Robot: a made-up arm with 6 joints.
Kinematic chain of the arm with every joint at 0, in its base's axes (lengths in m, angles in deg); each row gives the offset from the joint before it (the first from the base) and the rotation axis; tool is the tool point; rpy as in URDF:
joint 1: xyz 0 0 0.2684 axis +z
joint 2: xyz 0 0 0 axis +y
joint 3: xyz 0.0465 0 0.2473 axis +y
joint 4: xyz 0.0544 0 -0.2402 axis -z
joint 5: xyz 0 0 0 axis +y
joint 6: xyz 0.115 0 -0.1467 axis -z
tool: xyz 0 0 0 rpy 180 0 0
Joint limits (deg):
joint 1: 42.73..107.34
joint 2: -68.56..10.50
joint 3: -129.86..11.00
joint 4: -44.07..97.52
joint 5: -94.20..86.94
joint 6: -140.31..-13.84
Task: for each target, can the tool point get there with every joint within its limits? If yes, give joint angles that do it. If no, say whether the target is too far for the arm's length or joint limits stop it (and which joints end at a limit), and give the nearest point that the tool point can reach.
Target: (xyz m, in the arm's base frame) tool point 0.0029 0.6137 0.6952
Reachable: no: too far | nearest point 0.0023 0.4969 0.6523 | short by 0.124 m
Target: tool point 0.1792 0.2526 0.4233
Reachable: yes | joints 73.06 -35.07 -33.01 75.52 5.25 -71.46
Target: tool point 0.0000 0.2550 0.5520
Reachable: yes | joints 83.06 -46.94 -26.57 -12.66 -10.85 -84.16
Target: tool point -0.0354 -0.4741 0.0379
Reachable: no: joint limits stop it (at a limit: joint 1, joint 2, joint 3, joint 4, joint 5) | nearest point 0.0035 -0.1297 0.1825 | short by 0.376 m
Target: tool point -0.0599 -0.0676 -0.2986
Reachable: no: joint limits stop it (at a limit: joint 1, joint 2, joint 3) | nearest point -0.0302 0.0123 0.0779 | short by 0.386 m
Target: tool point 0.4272 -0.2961 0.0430
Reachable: no: joint limits stop it (at a limit: joint 1, joint 2) | nearest point 0.1944 -0.0541 0.1846 | short by 0.364 m
